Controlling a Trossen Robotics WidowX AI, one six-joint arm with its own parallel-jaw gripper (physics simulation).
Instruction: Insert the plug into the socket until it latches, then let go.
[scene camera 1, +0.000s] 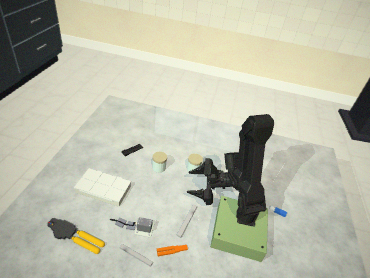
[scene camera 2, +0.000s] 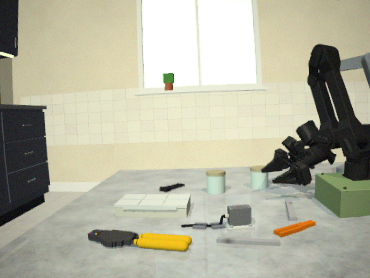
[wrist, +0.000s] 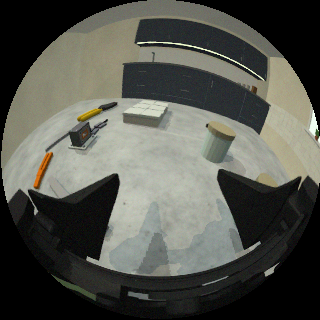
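Seen in the pictures: gripper, fingertip midpoint: (scene camera 1: 187, 182) (scene camera 2: 266, 176) (wrist: 169, 176); arm's base at its link origin: (scene camera 1: 246, 217) (scene camera 2: 357, 177).
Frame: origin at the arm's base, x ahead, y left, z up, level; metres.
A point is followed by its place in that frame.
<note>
A dark grey block (scene camera 1: 145, 224) @[x 0.352, y 0.095, z -0.026 m] (scene camera 2: 239, 215) @[x 0.360, y 0.100, z -0.042 m] (wrist: 80, 134) @[x 0.343, y 0.070, z -0.040 m], which looks like the socket, stands on a small white base plate; its orange-edged opening shows in the wrist view. Beside it lie small grey pieces with a black cable (scene camera 1: 131, 225) (scene camera 2: 200, 226), which look like the plug; whether they touch the block I cannot tell. My gripper (scene camera 1: 189, 182) @[x 0.234, y -0.116, z -0.004 m] (scene camera 2: 267, 176) @[x 0.234, y -0.116, z -0.004 m] (wrist: 169, 176) @[x 0.234, y -0.116, z -0.004 m] is open and empty. It hangs over the table, to the right of and behind the block in scene camera 1, apart from block and cable, near the right-hand jar (scene camera 1: 195, 161) @[x 0.218, y -0.237, z 0.000 m] (scene camera 2: 258, 180) @[x 0.230, y -0.227, z -0.040 m].
Another jar (scene camera 1: 159, 164) @[x 0.368, y -0.198, z -0.020 m] (scene camera 2: 216, 183) @[x 0.376, y -0.196, z -0.034 m] (wrist: 218, 145) @[x 0.345, y -0.216, z -0.028 m], a white box (scene camera 1: 103, 186) @[x 0.557, y -0.039, z -0.036 m] (wrist: 145, 115) @[x 0.466, y -0.055, z -0.039 m], yellow-handled pliers (scene camera 1: 90, 241) @[x 0.521, y 0.179, z -0.059 m] (scene camera 2: 162, 242) @[x 0.527, y 0.201, z -0.053 m], an orange tool (scene camera 1: 172, 250) @[x 0.241, y 0.151, z -0.060 m], grey bars (scene camera 1: 187, 221) @[x 0.207, y 0.026, z -0.060 m] (scene camera 1: 136, 254) @[x 0.357, y 0.190, z -0.062 m], a black clip (scene camera 1: 132, 149) @[x 0.519, y -0.300, z -0.062 m] and a blue piece (scene camera 1: 281, 212) @[x -0.161, y -0.100, z -0.058 m] lie around.
</note>
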